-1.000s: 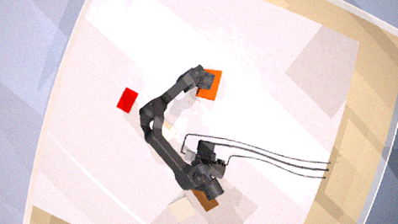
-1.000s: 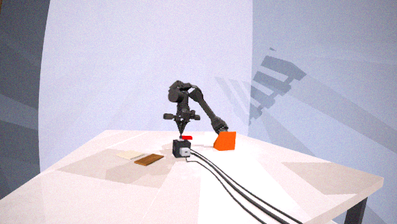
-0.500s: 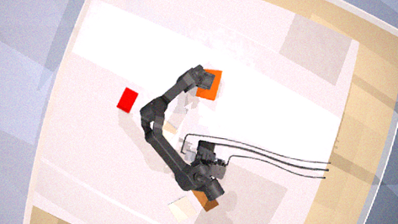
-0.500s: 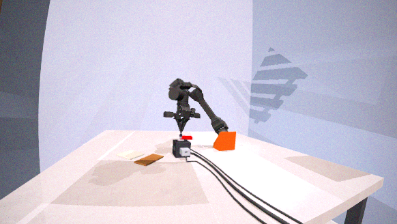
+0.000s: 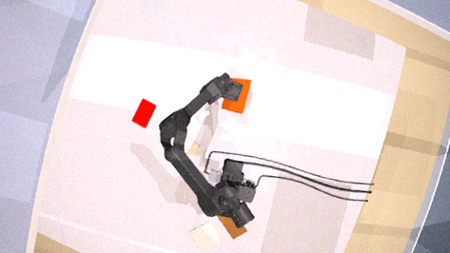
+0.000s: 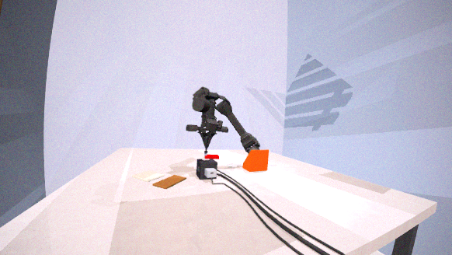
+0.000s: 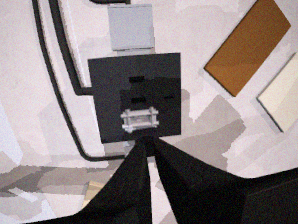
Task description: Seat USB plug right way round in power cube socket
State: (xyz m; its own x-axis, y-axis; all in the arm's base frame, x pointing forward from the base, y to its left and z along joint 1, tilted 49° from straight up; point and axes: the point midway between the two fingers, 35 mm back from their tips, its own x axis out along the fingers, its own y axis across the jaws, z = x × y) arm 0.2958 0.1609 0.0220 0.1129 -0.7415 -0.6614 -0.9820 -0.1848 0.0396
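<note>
Now: gripper tip 2 cm above the USB plug. The rest, counted from my gripper tip: red block (38 cm to the right, 12 cm below, 12 cm behind); brown tile (15 cm ahead, 13 cm below, 7 cm to the left).
</note>
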